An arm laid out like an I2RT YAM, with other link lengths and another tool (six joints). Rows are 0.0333 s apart.
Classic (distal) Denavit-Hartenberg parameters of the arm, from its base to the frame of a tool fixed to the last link. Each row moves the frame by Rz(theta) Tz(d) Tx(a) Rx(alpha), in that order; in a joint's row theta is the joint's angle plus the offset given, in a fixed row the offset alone. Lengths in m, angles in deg.
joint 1: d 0.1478; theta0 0; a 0.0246; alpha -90
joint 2: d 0; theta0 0; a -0.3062; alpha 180
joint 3: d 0; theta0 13.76; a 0.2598; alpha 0
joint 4: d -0.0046; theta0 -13.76; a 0.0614; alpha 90
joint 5: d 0.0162; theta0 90; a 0; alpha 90
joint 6: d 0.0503; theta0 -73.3; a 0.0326; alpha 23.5
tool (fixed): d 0.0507; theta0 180; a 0; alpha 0
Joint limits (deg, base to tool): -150..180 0..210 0..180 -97..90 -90..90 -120..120
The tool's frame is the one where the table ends.
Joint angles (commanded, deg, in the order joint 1, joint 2, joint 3, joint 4, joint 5, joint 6), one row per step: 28.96 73.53 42.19 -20.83 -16.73 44.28; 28.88 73.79 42.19 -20.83 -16.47 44.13; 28.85 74.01 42.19 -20.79 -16.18 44.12; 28.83 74.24 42.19 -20.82 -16.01 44.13; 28.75 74.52 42.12 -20.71 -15.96 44.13; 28.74 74.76 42.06 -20.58 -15.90 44.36; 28.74 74.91 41.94 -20.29 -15.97 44.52; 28.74 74.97 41.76 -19.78 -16.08 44.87; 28.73 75.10 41.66 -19.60 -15.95 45.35; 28.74 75.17 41.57 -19.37 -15.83 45.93; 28.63 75.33 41.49 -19.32 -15.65 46.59; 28.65 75.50 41.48 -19.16 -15.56 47.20; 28.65 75.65 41.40 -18.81 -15.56 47.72; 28.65 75.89 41.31 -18.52 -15.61 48.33; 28.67 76.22 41.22 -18.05 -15.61 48.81; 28.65 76.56 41.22 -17.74 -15.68 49.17
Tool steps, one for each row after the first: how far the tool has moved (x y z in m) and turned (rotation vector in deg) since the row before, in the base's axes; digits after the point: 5 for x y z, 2 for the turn. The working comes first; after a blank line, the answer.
Tool pose at each row, in the base's axes (x y z in m, rotation vector in deg; the steps are taken from these numbers as rounded here): 0.25275 0.15651 0.24761 29.62 134.70 81.89; 0.25358 0.15608 0.24639 29.70 134.88 81.38; 0.25433 0.15575 0.24538 29.87 134.97 80.94; 0.25483 0.15557 0.24420 30.09 135.16 80.59; 0.25548 0.15536 0.24263 30.33 135.33 80.36; 0.25599 0.15531 0.24128 30.77 135.42 80.23; 0.25631 0.15552 0.24033 30.97 135.37 80.35; 0.25669 0.15572 0.23980 31.27 135.05 80.68; 0.25708 0.15532 0.23872 31.99 134.93 80.58; 0.25746 0.15498 0.23807 32.76 134.68 80.58; 0.25804 0.15387 0.23666 33.93 134.55 80.31; 0.25861 0.15375 0.23587 34.77 134.38 80.30; 0.25924 0.15377 0.23515 35.41 134.12 80.45; 0.25980 0.15380 0.23379 36.27 133.98 80.57; 0.26078 0.15416 0.23236 36.88 133.80 80.67; 0.26180 0.15451 0.23118 37.40 133.72 80.78

0.00083 -0.00043 -0.00122 -0.37 0.05 -0.13; 0.00075 -0.00033 -0.00101 -0.29 0.04 -0.19; 0.00050 -0.00018 -0.00118 -0.24 0.16 -0.14; 0.00065 -0.00021 -0.00157 -0.15 0.19 -0.11; 0.00051 -0.00005 -0.00135 -0.04 0.25 -0.22; 0.00032 0.00021 -0.00095 0.12 0.09 -0.08; 0.00038 0.00020 -0.00053 0.33 -0.01 -0.20; 0.00039 -0.00040 -0.00108 0.07 0.24 -0.45; 0.00038 -0.00034 -0.00065 0.17 0.20 -0.51; 0.00058 -0.00111 -0.00141 0.03 0.43 -0.73; 0.00057 -0.00012 -0.00079 0.16 0.30 -0.50; 0.00063 0.00002 -0.00072 0.25 0.17 -0.39; 0.00056 0.00003 -0.00136 0.25 0.36 -0.45; 0.00098 0.00036 -0.00143 0.20 0.20 -0.35; 0.00102 0.00035 -0.00118 0.18 0.23 -0.25
